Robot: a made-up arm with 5 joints.
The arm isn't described. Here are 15 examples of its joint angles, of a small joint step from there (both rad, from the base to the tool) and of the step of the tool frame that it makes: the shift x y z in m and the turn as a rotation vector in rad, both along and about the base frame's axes.
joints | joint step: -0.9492 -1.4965 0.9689 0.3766 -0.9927 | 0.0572 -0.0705 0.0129 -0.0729 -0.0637
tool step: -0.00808 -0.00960 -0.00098 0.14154 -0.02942 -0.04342
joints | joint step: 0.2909 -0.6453 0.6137 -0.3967 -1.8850 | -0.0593 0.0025 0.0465 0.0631 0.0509
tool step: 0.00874 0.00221 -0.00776 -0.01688 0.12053 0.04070
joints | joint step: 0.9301 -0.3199 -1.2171 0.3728 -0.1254 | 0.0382 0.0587 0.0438 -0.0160 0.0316
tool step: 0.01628 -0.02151 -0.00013 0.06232 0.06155 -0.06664
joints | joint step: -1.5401 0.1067 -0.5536 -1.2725 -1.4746 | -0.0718 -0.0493 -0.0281 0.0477 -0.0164
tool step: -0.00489 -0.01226 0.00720 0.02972 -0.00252 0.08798
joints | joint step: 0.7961 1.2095 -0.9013 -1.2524 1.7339 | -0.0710 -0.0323 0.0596 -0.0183 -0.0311
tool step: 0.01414 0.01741 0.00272 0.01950 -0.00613 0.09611
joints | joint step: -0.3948 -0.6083 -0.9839 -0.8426 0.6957 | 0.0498 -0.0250 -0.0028 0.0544 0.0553
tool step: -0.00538 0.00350 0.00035 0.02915 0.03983 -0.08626
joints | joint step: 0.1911 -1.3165 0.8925 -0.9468 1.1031 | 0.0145 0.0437 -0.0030 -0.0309 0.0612
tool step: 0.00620 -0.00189 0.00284 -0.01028 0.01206 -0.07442
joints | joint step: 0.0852 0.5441 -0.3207 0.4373 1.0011 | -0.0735 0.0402 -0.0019 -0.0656 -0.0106
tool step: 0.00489 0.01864 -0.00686 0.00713 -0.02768 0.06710
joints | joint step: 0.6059 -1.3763 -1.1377 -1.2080 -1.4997 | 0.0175 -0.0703 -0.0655 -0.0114 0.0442
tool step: 0.00259 0.00522 -0.02470 -0.05619 -0.14048 0.00945
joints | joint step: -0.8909 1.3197 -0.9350 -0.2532 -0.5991 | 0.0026 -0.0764 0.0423 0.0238 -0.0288
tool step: 0.00077 -0.00138 0.01738 0.02599 0.01571 -0.00623
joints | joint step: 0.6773 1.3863 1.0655 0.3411 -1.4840 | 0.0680 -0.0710 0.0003 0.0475 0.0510
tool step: 0.00153 -0.00535 0.00608 0.02101 -0.04873 -0.05000
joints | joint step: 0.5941 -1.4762 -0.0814 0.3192 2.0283 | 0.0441 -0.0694 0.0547 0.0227 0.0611
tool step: -0.00125 0.00620 -0.01179 -0.01184 0.01819 -0.10177
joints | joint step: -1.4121 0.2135 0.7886 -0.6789 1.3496 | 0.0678 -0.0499 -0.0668 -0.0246 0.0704
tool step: 0.01373 0.00188 0.01565 0.12558 -0.09401 -0.05006
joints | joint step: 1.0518 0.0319 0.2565 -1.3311 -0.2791 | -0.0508 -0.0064 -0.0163 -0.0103 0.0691
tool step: 0.00517 0.00554 0.00138 -0.04573 0.01185 -0.00946
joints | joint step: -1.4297 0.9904 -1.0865 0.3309 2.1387 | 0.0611 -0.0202 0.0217 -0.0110 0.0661
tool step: 0.01998 -0.00546 0.00420 -0.00164 -0.06504 -0.04601
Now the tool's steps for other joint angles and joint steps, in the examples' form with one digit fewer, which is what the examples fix.
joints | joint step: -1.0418 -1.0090 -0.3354 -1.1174 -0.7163 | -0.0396 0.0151 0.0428 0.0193 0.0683
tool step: 0.0082 0.0042 0.0065 -0.0423 0.0825 -0.0054
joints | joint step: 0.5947 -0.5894 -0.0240 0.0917 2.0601 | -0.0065 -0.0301 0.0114 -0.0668 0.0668
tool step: -0.0073 0.0031 0.0041 -0.0945 -0.0395 -0.0293
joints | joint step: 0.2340 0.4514 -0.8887 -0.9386 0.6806 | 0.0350 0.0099 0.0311 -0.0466 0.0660
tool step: 0.0029 -0.0088 -0.0050 -0.0136 -0.0023 -0.0998
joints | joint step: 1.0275 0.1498 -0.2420 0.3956 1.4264 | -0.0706 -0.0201 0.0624 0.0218 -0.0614
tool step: 0.0104 0.0129 -0.0055 0.0854 -0.0135 0.0503
